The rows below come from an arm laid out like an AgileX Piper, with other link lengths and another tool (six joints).
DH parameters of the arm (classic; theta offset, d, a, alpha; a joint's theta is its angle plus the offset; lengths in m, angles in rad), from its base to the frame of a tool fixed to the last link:
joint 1: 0 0.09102 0 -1.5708
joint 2: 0.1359 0 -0.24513 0
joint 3: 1.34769 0 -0.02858 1.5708
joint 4: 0 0.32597 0 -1.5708
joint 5: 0 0 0 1.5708
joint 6: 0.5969 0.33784 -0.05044 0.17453
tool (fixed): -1.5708 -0.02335 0 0
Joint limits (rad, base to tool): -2.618..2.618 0..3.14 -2.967..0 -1.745..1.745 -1.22..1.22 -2.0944..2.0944
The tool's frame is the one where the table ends.
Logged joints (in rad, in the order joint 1, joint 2, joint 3, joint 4, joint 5, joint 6), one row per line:
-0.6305, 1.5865, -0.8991, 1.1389, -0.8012, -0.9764
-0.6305, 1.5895, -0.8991, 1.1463, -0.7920, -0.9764
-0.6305, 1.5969, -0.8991, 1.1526, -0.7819, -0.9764
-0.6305, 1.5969, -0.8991, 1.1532, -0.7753, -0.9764
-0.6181, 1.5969, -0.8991, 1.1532, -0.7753, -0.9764
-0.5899, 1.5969, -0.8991, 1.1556, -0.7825, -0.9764
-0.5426, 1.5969, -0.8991, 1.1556, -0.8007, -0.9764
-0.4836, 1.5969, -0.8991, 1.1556, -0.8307, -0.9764
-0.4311, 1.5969, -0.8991, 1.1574, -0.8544, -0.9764
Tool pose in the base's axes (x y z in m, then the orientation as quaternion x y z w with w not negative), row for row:
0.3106, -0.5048, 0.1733, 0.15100, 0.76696, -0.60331, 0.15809
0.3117, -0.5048, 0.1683, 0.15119, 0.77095, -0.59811, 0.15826
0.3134, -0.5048, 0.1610, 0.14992, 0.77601, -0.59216, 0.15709
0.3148, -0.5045, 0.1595, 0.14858, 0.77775, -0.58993, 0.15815
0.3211, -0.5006, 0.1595, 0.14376, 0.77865, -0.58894, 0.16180
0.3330, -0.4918, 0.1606, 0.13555, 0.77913, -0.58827, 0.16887
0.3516, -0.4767, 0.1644, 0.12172, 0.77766, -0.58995, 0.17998
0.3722, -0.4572, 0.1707, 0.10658, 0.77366, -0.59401, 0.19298
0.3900, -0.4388, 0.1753, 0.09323, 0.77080, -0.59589, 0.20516
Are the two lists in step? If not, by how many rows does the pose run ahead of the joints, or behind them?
They are in step.
